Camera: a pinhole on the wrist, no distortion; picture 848 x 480 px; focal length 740.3 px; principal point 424.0 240.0 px. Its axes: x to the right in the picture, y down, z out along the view. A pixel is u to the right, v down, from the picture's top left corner.
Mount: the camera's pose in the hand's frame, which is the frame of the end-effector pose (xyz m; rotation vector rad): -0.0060 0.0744 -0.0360 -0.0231 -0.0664 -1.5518
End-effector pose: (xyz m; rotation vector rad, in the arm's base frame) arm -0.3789 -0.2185 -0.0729 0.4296 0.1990 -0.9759
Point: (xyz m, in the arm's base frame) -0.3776 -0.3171 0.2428
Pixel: 544 198
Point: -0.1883 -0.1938 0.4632
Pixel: 124 128
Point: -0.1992 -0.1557 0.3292
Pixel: 49 103
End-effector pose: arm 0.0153 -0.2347 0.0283 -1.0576 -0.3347 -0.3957
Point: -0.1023 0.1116 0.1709
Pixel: 624 102
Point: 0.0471 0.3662 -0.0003
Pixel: 174 173
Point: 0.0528 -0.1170 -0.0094
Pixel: 326 288
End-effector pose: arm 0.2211 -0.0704 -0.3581 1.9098 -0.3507 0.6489
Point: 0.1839 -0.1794 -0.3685
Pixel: 566 52
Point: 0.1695 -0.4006 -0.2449
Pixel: 29 303
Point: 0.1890 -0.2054 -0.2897
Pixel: 186 341
